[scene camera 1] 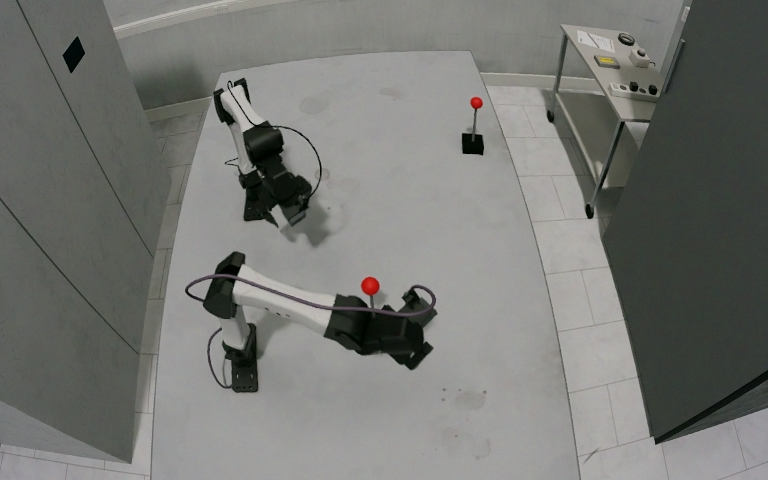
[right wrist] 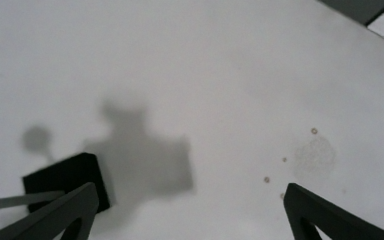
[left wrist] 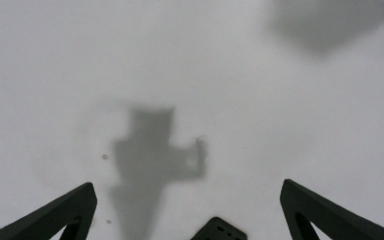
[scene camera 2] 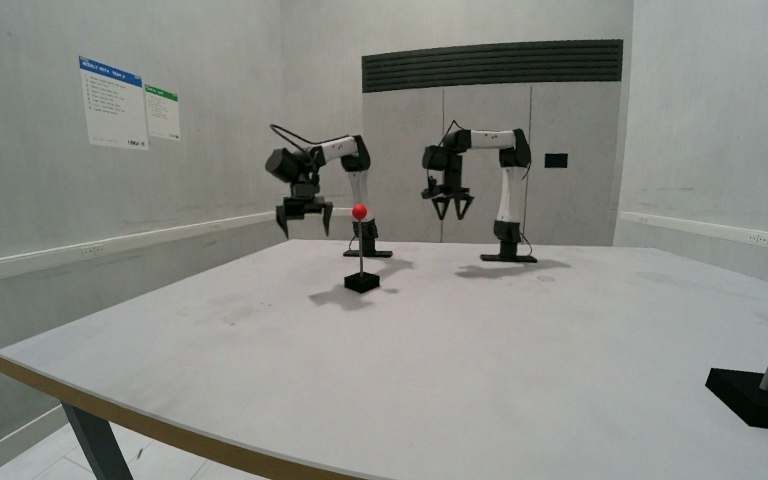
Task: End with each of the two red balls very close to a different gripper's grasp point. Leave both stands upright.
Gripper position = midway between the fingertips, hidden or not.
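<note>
My left gripper (scene camera 2: 450,220) (left wrist: 188,190). My right gripper (scene camera 2: 308,236) (right wrist: 191,192). Black stand (scene camera 2: 361,282).
</note>
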